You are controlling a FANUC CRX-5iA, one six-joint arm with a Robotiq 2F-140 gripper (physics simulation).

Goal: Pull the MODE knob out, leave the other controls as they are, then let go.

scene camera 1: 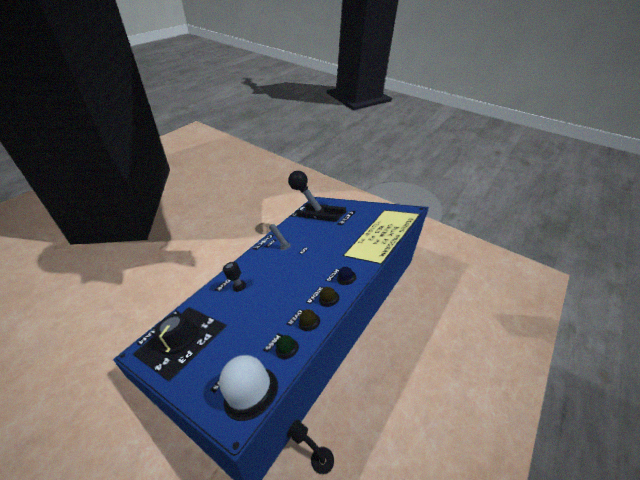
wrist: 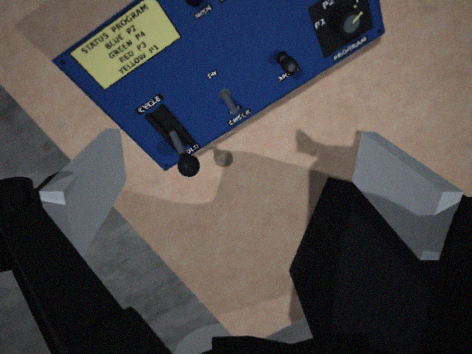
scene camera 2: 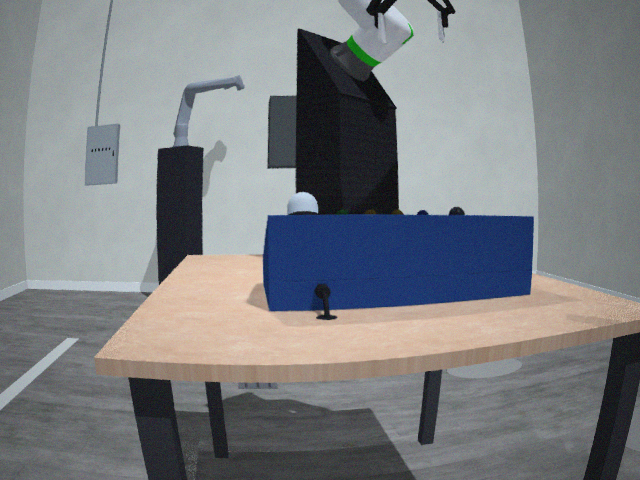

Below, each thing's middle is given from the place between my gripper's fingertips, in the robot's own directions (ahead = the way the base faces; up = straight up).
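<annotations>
From my hand, the blue control box [scene camera 1: 266, 349] is 60 mm ahead, 30 mm to the right and 430 mm below. The program dial [scene camera 1: 175, 333] is, from my hand, 50 mm ahead, 230 mm to the right and 430 mm below. Going by their middles, the blue control box is the nearest to my hand of the things named here.
</annotations>
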